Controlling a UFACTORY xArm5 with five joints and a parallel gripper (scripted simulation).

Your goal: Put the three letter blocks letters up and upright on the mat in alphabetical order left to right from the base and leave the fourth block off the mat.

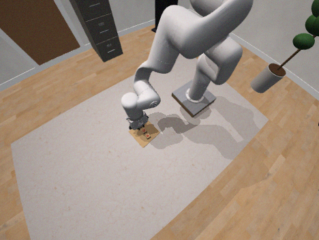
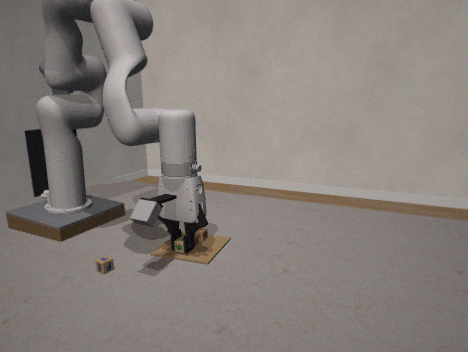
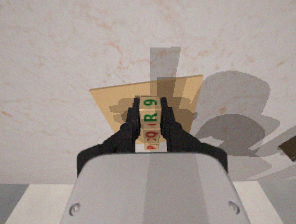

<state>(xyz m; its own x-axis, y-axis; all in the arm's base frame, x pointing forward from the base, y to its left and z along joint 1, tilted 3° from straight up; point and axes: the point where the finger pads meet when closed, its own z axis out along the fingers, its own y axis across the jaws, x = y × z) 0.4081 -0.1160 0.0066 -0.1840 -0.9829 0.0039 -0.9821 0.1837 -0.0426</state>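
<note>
The tan mat lies 10 mm ahead of my hand, 40 mm to the left of it and 30 mm below it. Round my hand: blue-lettered block: 120 mm behind, 110 mm to the right, 20 mm below.
</note>
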